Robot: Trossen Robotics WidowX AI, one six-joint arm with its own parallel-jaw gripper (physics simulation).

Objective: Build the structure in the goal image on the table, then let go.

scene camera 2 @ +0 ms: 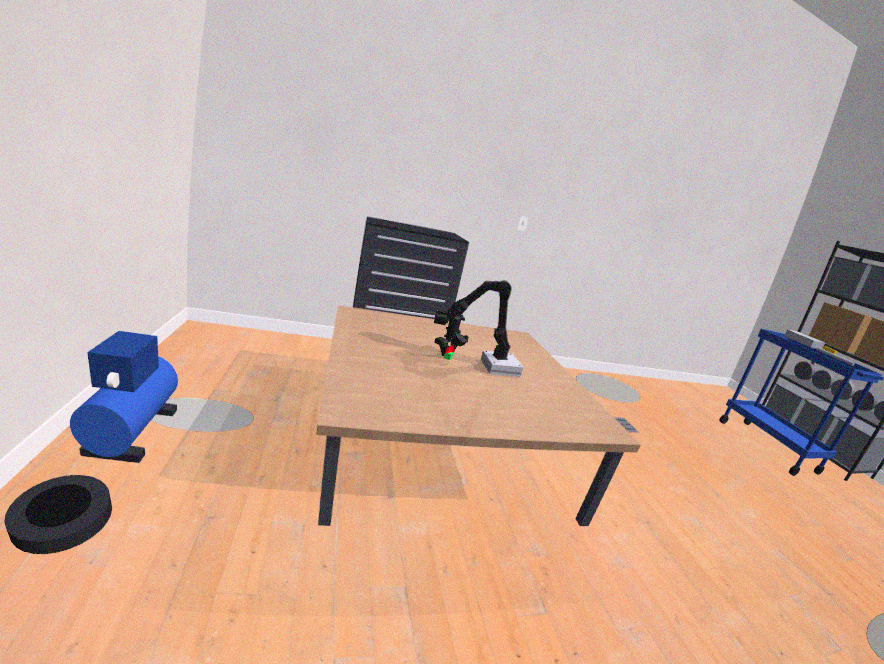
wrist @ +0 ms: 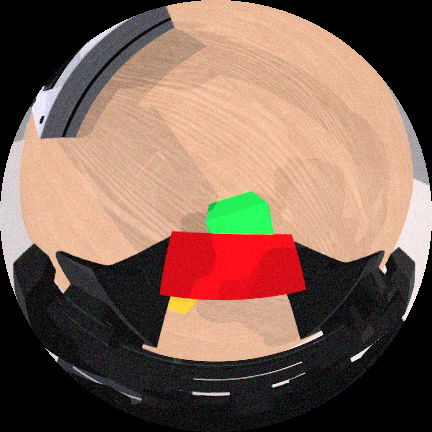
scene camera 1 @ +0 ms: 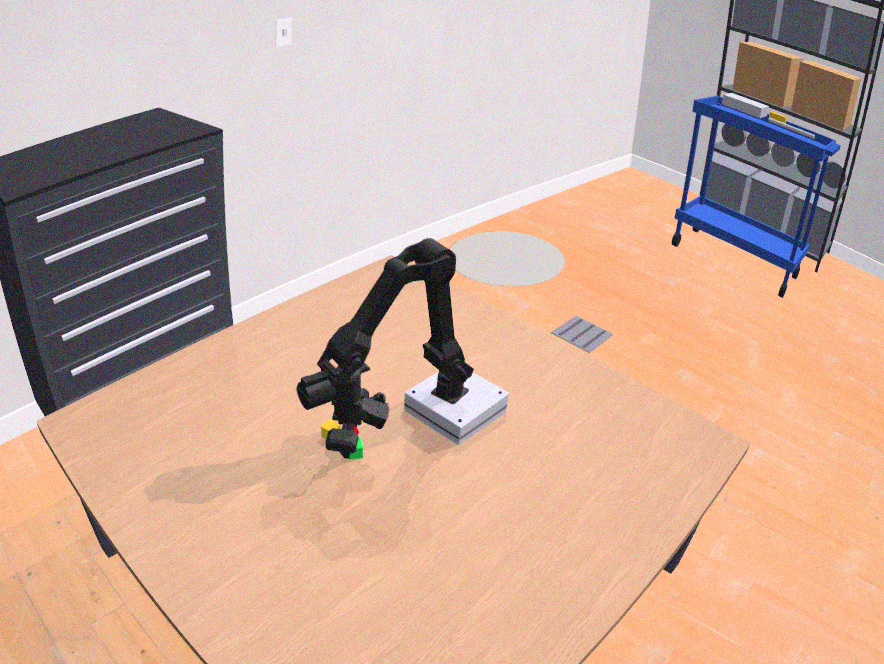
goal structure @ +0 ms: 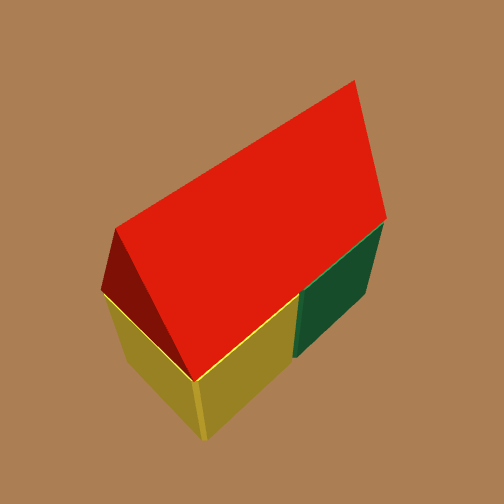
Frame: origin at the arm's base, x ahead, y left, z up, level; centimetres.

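Seen in the pictures: gripper, fingertip midpoint: [scene camera 2: 447, 355] [wrist: 228, 239]; arm's base at its link origin: [scene camera 2: 500, 357] [scene camera 1: 449, 392].
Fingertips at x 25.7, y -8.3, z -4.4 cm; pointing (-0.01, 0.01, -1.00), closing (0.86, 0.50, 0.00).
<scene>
Pixels of each thing's top centre, then the offset from my fingertips to it. Level surfaces: height alone.
- red block at its top centre: [wrist: 236, 308] [scene camera 1: 345, 429] [scene camera 2: 448, 345] dx +0.3, dy -0.5, dz +5.1 cm
- green block at its top centre: [wrist: 244, 239] [scene camera 1: 354, 443] [scene camera 2: 449, 352] dx -0.1, dy +1.3, dz +2.2 cm
- yellow block at its top centre: [wrist: 172, 301] [scene camera 1: 330, 425] dx -1.2, dy -6.4, dz +2.2 cm
- wooden table at its surface level: dz -1.1 cm
A red block [scene camera 1: 355, 429] [scene camera 2: 450, 349] [wrist: 232, 275] is held across its length between the two black fingers. My gripper [scene camera 1: 351, 433] [scene camera 2: 449, 348] [wrist: 228, 239] points down at the table and is shut on it. A green block [scene camera 1: 356, 453] [scene camera 2: 448, 355] [wrist: 240, 220] sits right beside the red block and is partly covered by it in the wrist view; whether they touch is unclear. A yellow block [scene camera 1: 329, 428] [wrist: 181, 305] stands on the table on the other side of the red block, mostly hidden in the wrist view. The red block's underside is hidden.
The arm's pale base plate [scene camera 1: 475, 408] [scene camera 2: 501, 364] [wrist: 62, 107] stands on the wooden table [scene camera 1: 500, 536] [scene camera 2: 428, 400] close to the blocks. A dark drawer cabinet [scene camera 1: 128, 250] [scene camera 2: 410, 264] stands behind the table. A blue cart [scene camera 1: 743, 232] [scene camera 2: 778, 428] stands off to the right.
</scene>
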